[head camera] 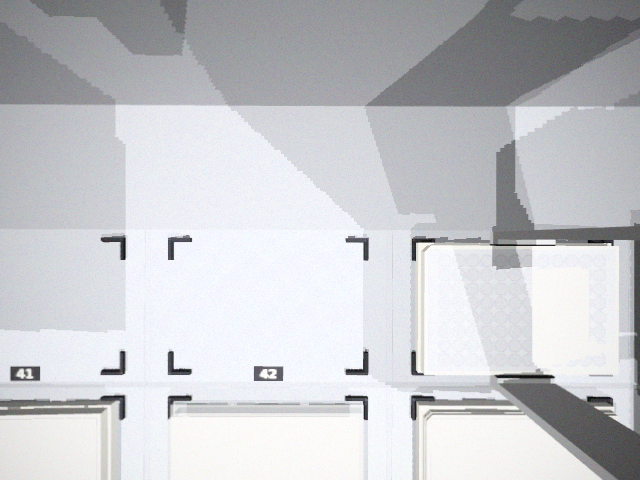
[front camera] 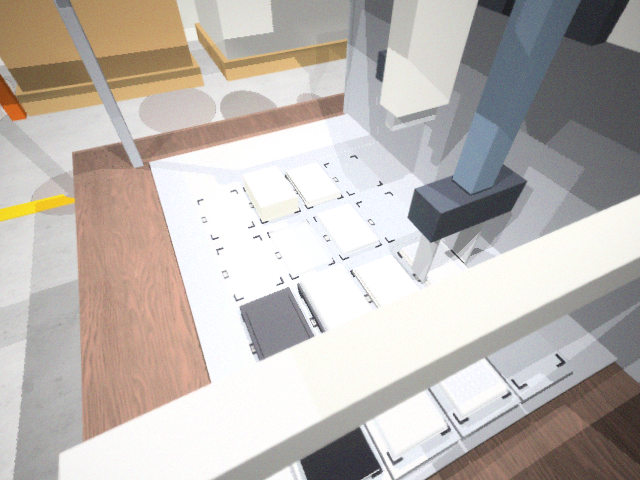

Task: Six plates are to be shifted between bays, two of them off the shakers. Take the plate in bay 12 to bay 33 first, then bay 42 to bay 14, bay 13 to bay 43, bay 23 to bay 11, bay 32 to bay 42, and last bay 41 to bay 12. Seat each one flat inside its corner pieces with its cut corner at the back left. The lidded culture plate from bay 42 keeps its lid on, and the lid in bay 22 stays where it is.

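Frame: origin at the robot's base, x right, y ahead, z up, level; metres.
Seen in the pictures: gripper, fingertip midpoint: point(head camera: 517, 308) point(front camera: 438, 266); robot's base, link origin: point(front camera: 198, 201).
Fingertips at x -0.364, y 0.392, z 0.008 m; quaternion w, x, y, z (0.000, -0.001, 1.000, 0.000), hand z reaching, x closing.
Note:
Pixels of each thing's top centre, then the offset from my fingertips to it. "spot": a spot on its surface instead. Level surfaces: height alone.
- white well plate, top centre: point(head camera: 522, 310) point(front camera: 439, 263) dx +0.000, dy -0.001, dz +0.008 m
- bay 33, surface spot: point(head camera: 480, 444) point(front camera: 392, 269) spot: dx +0.086, dy -0.027, dz +0.006 m
- bay 32, surface spot: point(head camera: 266, 449) point(front camera: 354, 223) spot: dx +0.089, dy -0.163, dz +0.006 m
- bay 23, surface spot: point(front camera: 336, 299) spot: dx +0.218, dy -0.003, dz +0.029 m
- bare dark shaker top, surface height: dz +0.016 m
- flat lid, top centre: point(front camera: 299, 245) dx +0.214, dy -0.164, dz +0.000 m
- tall pale block, top centre: point(front camera: 269, 184) dx +0.214, dy -0.328, dz +0.034 m
- white plate, top centre: point(front camera: 312, 180) dx +0.108, dy -0.331, dz +0.009 m
- black-topped item, top centre: point(front camera: 325, 431) dx +0.321, dy +0.164, dz +0.023 m
My gripper point(front camera: 443, 269) point(head camera: 523, 310) is down at bay 43 with its jaws against the front and back edges of a white well plate point(head camera: 568, 320). It seems shut on it. The plate lies within the corner pieces, cut corner at the back left; whether it bears on the deck is hard to tell. Bays 41 and 42 show no plate in the head view. White plates stand in bay 33 point(front camera: 387, 281) point(head camera: 480, 444), bay 32 point(front camera: 346, 229) point(head camera: 266, 449) and bay 23 point(front camera: 336, 299). Bay 13 shows a bare dark shaker top point(front camera: 279, 320). The flat lid point(front camera: 302, 248) lies in bay 22.
A tall pale block point(front camera: 271, 193) and a white plate point(front camera: 312, 183) stand in the far column. The pale beam point(front camera: 361, 372) crosses the front view and hides part of the deck. A black-topped item point(front camera: 341, 454) and more plates show below it. The pipetting stage point(front camera: 429, 62) hangs behind my gripper.

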